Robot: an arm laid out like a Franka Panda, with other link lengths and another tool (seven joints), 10 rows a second.
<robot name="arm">
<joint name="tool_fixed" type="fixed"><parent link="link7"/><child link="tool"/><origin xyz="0.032 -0.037 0.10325" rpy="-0.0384 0 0.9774"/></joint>
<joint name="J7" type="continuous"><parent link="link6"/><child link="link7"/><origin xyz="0.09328 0 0" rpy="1.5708 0 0"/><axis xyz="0 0 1"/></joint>
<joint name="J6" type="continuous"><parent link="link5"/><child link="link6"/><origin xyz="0 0 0" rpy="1.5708 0 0"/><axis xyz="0 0 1"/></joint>
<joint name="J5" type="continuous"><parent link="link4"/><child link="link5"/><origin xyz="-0.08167 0.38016 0" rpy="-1.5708 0 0"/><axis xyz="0 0 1"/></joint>
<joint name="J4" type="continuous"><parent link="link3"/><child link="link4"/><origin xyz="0.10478 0 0" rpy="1.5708 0 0"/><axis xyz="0 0 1"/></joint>
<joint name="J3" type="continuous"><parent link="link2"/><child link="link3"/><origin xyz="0 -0.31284 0" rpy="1.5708 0 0"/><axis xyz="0 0 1"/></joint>
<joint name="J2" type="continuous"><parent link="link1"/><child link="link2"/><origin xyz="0 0 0" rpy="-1.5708 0 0"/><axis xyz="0 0 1"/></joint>
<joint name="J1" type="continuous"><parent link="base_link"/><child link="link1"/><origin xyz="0 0 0.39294"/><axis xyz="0 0 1"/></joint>
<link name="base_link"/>
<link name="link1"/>
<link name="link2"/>
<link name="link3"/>
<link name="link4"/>
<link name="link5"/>
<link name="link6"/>
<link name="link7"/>
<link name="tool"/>
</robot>
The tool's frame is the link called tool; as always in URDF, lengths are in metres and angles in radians. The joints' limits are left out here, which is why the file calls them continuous.
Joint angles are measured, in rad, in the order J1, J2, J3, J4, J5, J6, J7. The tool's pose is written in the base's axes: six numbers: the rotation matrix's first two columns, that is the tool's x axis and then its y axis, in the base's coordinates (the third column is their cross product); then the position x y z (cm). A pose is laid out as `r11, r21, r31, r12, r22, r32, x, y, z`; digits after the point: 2 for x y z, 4 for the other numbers.
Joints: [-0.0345 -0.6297 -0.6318 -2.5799 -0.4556 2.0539 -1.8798]
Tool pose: 0.8585, 0.5124, -0.0196, 0.5116, -0.8533, 0.1007, 27.09, -23.57, 49.75
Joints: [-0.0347 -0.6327 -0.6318 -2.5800 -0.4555 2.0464 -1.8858]
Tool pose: 0.8557, 0.5171, -0.0220, 0.5166, -0.8508, 0.0962, 26.96, -23.56, 49.79
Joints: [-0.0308 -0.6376 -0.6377 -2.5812 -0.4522 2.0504 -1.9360]
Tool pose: 0.8297, 0.5580, -0.0145, 0.5566, -0.8252, 0.0956, 26.76, -23.77, 49.83
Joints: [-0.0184 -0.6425 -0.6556 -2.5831 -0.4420 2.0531 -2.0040]
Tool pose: 0.7934, 0.6087, 0.0009, 0.6065, -0.7905, 0.0853, 26.49, -24.09, 49.67
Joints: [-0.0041 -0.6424 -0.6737 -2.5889 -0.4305 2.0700 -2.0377]
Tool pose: 0.7740, 0.6328, 0.0219, 0.6294, -0.7728, 0.0816, 26.53, -24.19, 49.28
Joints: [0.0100 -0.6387 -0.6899 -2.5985 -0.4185 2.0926 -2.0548]
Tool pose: 0.7632, 0.6448, 0.0421, 0.6409, -0.7636, 0.0784, 26.70, -24.09, 48.70
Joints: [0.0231 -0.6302 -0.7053 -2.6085 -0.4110 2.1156 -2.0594]
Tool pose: 0.7595, 0.6481, 0.0552, 0.6442, -0.7613, 0.0743, 26.92, -23.96, 47.99
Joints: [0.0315 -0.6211 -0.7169 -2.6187 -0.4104 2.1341 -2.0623]
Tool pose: 0.7564, 0.6515, 0.0588, 0.6479, -0.7585, 0.0705, 27.03, -23.86, 47.29
